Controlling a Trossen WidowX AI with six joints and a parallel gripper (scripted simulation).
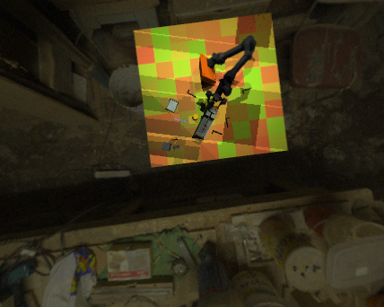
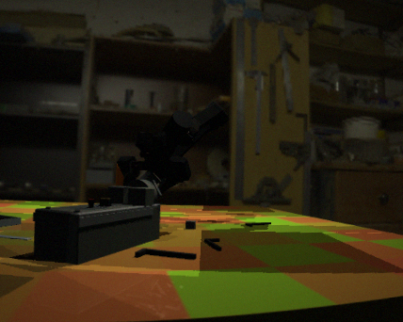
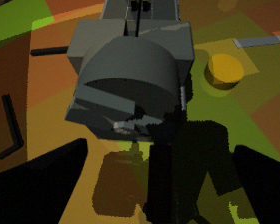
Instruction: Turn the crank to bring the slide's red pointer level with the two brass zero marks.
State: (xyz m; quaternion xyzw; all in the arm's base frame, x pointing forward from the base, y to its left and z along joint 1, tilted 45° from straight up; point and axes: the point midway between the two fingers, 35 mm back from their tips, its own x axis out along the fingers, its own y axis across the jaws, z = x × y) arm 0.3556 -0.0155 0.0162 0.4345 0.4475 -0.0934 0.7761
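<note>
The brown crank handle lies 2 cm behind my gripper tip, 1 cm to the left of it and 2 cm below it. Round my gripper tip: yellow disc 6 cm ahead, 15 cm to the right, 9 cm below; then red pointer 19 cm ahead, 9 cm to the right, 1 cm below; then small cube 8 cm behind, 14 cm to the left, 9 cm below.
</note>
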